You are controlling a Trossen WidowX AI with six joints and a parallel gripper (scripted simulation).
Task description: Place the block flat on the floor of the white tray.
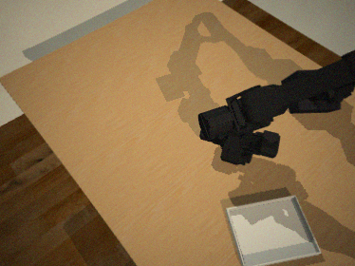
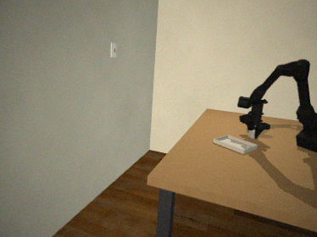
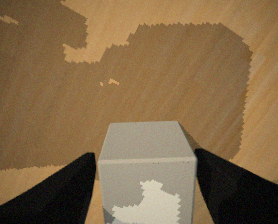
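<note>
Now: the block 2 cm below my hand. From my hand the other things lie so: white tray: 7 cm ahead, 20 cm to the left, 3 cm below.
</note>
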